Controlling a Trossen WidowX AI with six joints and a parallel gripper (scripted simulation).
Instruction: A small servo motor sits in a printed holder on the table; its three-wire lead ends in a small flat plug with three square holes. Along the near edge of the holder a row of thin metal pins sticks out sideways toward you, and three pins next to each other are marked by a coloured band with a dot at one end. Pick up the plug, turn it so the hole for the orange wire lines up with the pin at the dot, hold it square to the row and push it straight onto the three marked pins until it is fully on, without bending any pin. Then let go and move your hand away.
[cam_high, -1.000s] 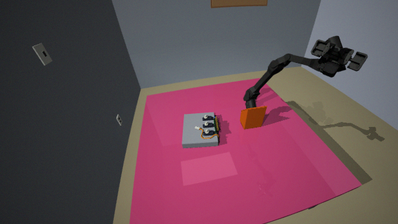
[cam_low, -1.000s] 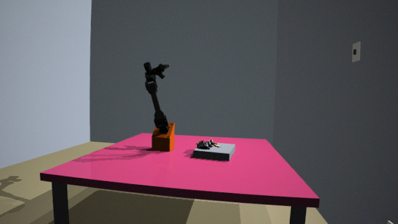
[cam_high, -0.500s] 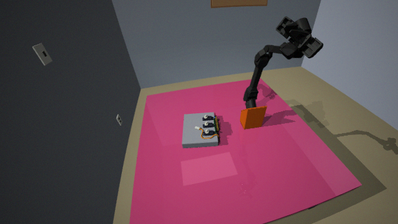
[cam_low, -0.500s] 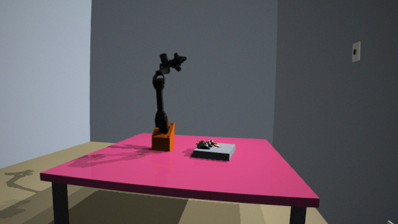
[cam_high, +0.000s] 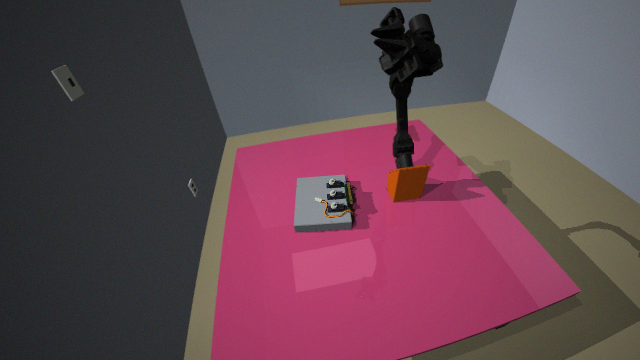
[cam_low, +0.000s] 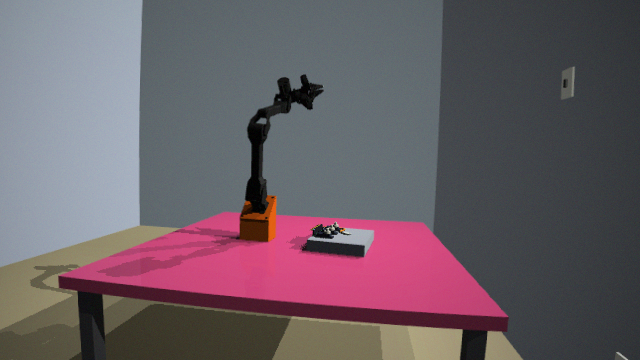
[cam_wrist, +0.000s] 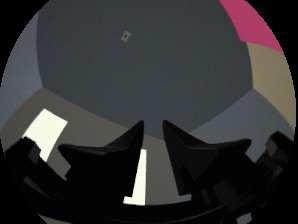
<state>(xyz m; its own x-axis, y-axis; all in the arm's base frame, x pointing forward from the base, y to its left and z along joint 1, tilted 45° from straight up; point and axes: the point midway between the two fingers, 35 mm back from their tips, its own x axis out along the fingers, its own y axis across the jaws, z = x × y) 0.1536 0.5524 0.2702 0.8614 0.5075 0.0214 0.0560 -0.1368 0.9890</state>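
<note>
My gripper tip is now 70 cm above the grey printed holder, 20 cm short of it and 18 cm to the left of it. From my gripper tip the other things lie so: blue band: 66 cm below, 24 cm to the right, 4 cm ahead.
</note>
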